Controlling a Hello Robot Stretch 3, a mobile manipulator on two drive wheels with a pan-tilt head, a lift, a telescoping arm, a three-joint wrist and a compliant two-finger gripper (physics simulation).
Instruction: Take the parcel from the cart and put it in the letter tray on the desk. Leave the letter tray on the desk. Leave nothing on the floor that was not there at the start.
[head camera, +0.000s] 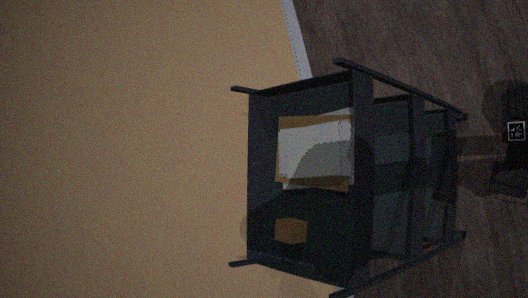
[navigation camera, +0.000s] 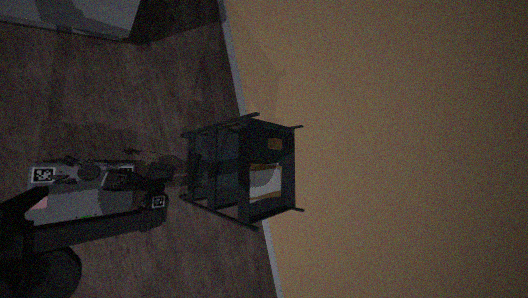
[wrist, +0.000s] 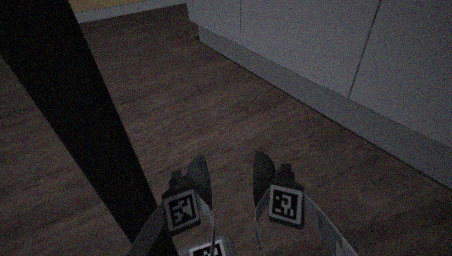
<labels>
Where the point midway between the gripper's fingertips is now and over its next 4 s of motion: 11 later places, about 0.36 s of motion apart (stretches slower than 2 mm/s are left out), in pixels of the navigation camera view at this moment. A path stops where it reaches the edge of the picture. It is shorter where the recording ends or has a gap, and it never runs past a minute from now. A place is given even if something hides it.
My gripper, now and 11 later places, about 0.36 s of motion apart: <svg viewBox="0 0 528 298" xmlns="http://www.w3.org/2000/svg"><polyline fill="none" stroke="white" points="54,168 54,168 53,168 51,168 48,169 45,170 41,170 37,172 32,172 27,173 19,175 11,176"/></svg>
</labels>
